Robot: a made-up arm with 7 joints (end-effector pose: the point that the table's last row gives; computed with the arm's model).
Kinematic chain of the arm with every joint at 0, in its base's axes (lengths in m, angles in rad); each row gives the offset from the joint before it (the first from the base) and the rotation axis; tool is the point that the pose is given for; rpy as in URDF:
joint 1: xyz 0 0 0.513 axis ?
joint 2: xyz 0 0 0 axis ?
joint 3: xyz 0 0 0.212 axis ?
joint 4: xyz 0.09 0 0 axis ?
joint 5: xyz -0.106 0 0.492 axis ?
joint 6: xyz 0 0 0 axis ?
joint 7: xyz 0.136 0 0 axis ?
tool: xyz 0 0 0 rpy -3.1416 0 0
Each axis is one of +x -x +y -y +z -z.
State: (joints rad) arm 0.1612 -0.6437 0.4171 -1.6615 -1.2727 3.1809 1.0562
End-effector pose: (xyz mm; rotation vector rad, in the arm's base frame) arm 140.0 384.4 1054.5 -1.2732 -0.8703 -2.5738
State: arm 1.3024 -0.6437 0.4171 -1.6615 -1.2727 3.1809 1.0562
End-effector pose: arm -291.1 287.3 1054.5 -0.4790 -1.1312 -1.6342
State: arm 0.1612 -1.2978 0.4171 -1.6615 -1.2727 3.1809 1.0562
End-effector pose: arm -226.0 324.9 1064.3 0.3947 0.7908 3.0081
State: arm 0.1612 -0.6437 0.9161 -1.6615 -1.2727 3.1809 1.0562
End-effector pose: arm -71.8 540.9 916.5 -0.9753 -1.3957 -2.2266
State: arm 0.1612 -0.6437 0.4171 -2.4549 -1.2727 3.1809 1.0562
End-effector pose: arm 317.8 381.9 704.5 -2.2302 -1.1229 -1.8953
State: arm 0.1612 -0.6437 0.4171 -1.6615 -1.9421 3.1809 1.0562
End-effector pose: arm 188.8 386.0 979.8 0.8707 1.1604 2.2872
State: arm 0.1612 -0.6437 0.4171 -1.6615 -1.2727 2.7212 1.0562
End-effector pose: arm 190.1 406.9 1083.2 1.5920 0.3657 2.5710
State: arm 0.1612 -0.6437 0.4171 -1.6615 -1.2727 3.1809 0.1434
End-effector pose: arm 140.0 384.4 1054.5 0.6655 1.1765 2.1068
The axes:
joint 1: +z
joint 2: +y
joint 3: +z
joint 4: -y
joint 5: +z
joint 6: -y
joint 7: -z

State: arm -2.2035 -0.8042 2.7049 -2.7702 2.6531 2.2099 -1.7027
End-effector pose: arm 120.7 -137.0 69.7 -2.6840 0.4574 -0.3253
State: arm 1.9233 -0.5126 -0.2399 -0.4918 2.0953 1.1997 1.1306
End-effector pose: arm 78.2 -149.1 1359.0 -0.4184 -1.9749 1.1534
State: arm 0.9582 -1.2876 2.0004 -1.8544 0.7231 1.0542 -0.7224
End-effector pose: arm -604.2 201.4 224.1 0.0808 1.9582 -0.1669
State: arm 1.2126 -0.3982 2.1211 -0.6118 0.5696 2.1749 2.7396
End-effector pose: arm -405.4 -299.2 1208.3 2.1018 1.0577 -1.7670
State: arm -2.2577 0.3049 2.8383 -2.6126 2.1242 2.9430 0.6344
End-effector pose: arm 414.1 153.9 404.8 -1.0684 1.9381 0.4078
